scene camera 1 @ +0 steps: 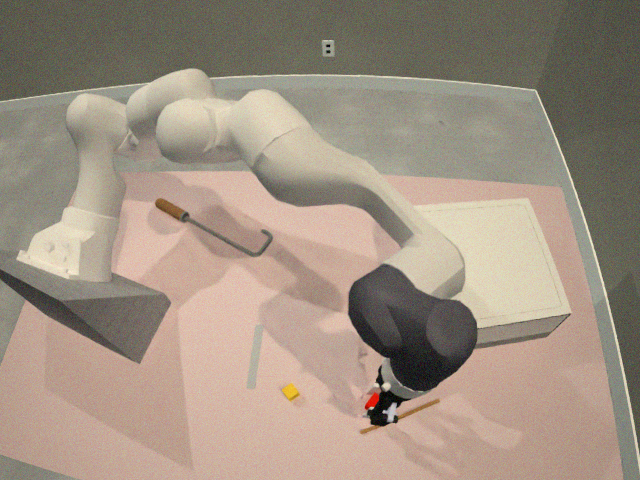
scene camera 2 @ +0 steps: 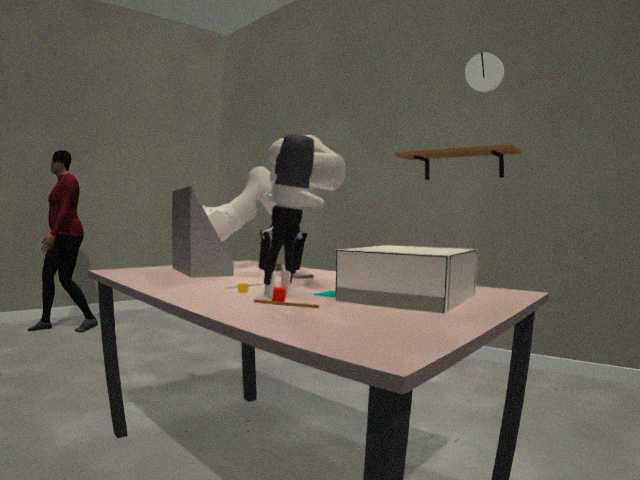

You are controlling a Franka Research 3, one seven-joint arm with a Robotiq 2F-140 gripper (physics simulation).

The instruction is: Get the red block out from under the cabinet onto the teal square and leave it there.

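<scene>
The red block (scene camera 1: 371, 401) (scene camera 2: 279, 295) is at table level in front of the cabinet, outside it. My gripper (scene camera 1: 373, 398) (scene camera 2: 278, 290) points down with its fingers closed on the red block's sides; the gripper hides part of the block in scene camera 1. The white cabinet (scene camera 1: 506, 258) (scene camera 2: 391, 271) stands to the right of the gripper. Part of the teal square (scene camera 2: 325, 293) shows flat on the table at the cabinet's left side in scene camera 2; it does not show in scene camera 1, where the arm covers that area.
A thin brown stick (scene camera 1: 421, 408) (scene camera 2: 302, 304) lies beside the gripper. A yellow block (scene camera 1: 290, 392) (scene camera 2: 243, 287) and a pale strip (scene camera 1: 254, 356) lie to the left. A hooked tool with a wooden handle (scene camera 1: 170, 208) lies nearer the arm's grey wedge base (scene camera 1: 121, 315) (scene camera 2: 201, 248).
</scene>
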